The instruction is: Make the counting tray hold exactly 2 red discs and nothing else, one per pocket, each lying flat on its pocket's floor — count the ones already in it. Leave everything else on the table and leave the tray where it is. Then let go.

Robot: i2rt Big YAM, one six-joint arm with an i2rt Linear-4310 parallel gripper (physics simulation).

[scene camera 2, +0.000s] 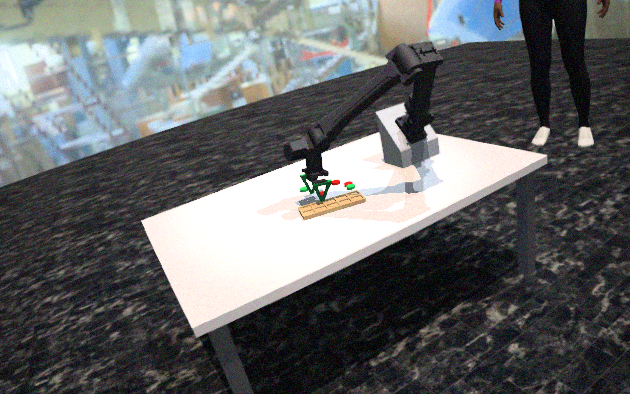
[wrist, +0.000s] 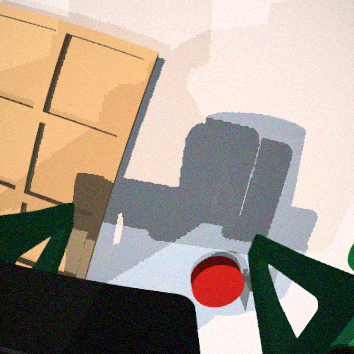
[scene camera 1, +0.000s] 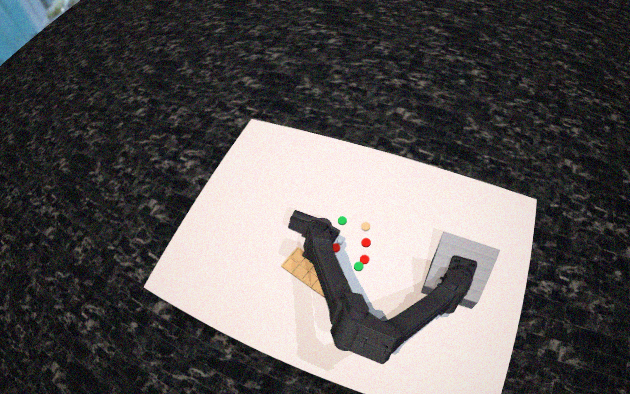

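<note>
The tan counting tray (scene camera 1: 295, 264) (scene camera 2: 306, 216) (wrist: 132, 100) lies on the table, partly under the arm in scene camera 1. The pockets that show hold no discs; some are hidden. My gripper (scene camera 2: 317, 196) (wrist: 165, 230) is open and empty, low over the tray's long edge, one finger above the tray and the other beyond a red disc. This red disc (scene camera 1: 336, 247) (scene camera 2: 322, 193) (wrist: 218, 285) lies on the table beside the tray, nearer the right finger in the wrist view. A second red disc (scene camera 1: 366, 242) and a third red disc (scene camera 1: 364, 259) lie farther from the tray.
A green disc (scene camera 1: 358, 266) (scene camera 2: 350, 187) lies close against the third red disc. Another green disc (scene camera 1: 342, 220) (scene camera 2: 303, 189) and a beige disc (scene camera 1: 365, 226) lie apart on the table. The arm's grey base block (scene camera 1: 485, 260) (scene camera 2: 392, 145) stands toward one end of the table.
</note>
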